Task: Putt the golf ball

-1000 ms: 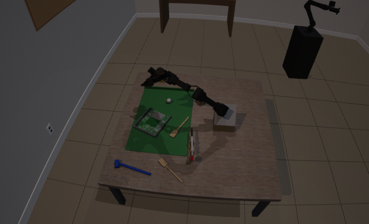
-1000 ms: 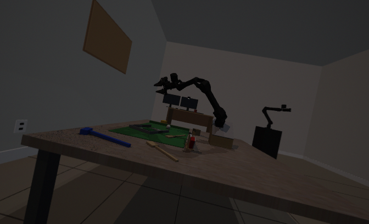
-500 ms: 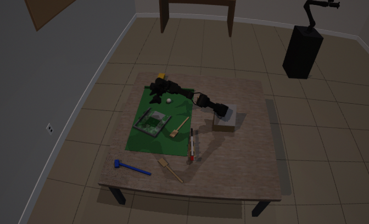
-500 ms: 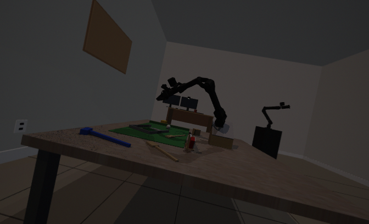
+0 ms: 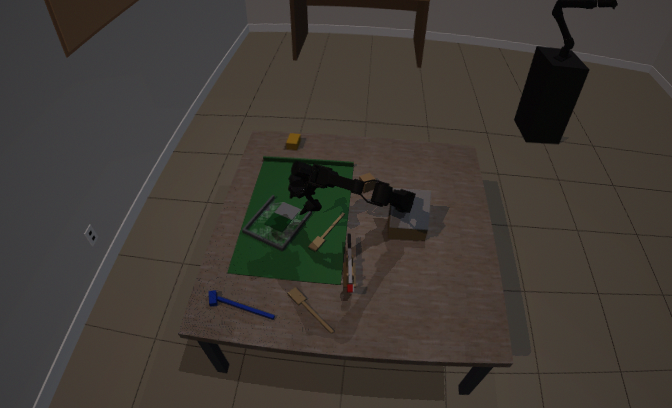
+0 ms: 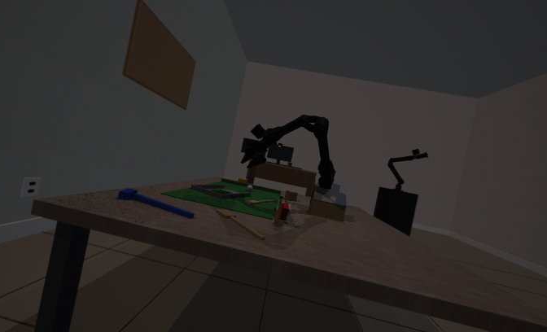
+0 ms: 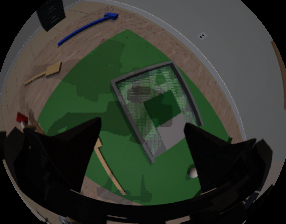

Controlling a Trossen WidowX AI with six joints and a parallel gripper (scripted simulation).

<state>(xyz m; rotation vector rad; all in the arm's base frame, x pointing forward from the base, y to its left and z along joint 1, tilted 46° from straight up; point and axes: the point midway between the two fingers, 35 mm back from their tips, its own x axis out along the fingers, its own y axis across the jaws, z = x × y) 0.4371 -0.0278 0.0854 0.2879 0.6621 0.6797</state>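
The tan block lies 320 mm behind my gripper tip, 300 mm to the right of it and 150 mm below it. The rest, counted from my gripper tip: white golf ball: 30 mm behind, 300 mm to the right, 160 mm below; then yellow block: 70 mm ahead, 640 mm to the right, 160 mm below; then blue putter: 220 mm ahead, 390 mm to the left, 170 mm below.
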